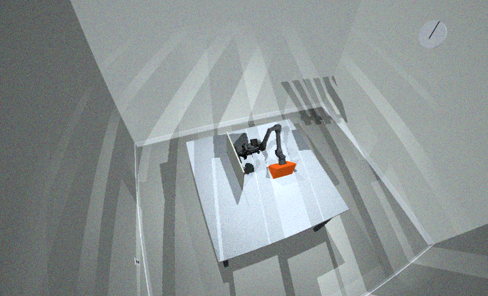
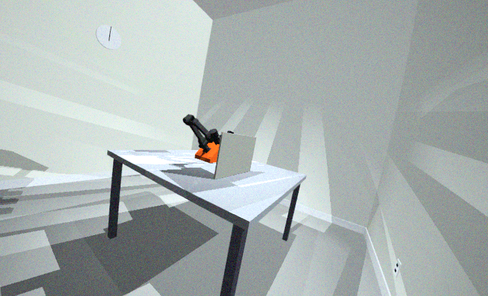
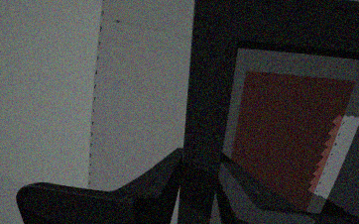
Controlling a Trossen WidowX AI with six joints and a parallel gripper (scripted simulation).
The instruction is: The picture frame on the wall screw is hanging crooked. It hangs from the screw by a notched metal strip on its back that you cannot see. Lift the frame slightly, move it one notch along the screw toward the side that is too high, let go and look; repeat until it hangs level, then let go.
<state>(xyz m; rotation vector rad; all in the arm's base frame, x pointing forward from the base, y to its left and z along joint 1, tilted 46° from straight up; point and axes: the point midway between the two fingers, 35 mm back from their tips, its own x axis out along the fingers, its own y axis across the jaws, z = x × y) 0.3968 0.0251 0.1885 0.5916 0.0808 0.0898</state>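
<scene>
My gripper tip is now 1 cm to the left of the picture frame and 5 cm above it. The rest, counted from my gripper tip: wall panel 2 cm ahead, 1 cm to the left, 7 cm below.
</scene>
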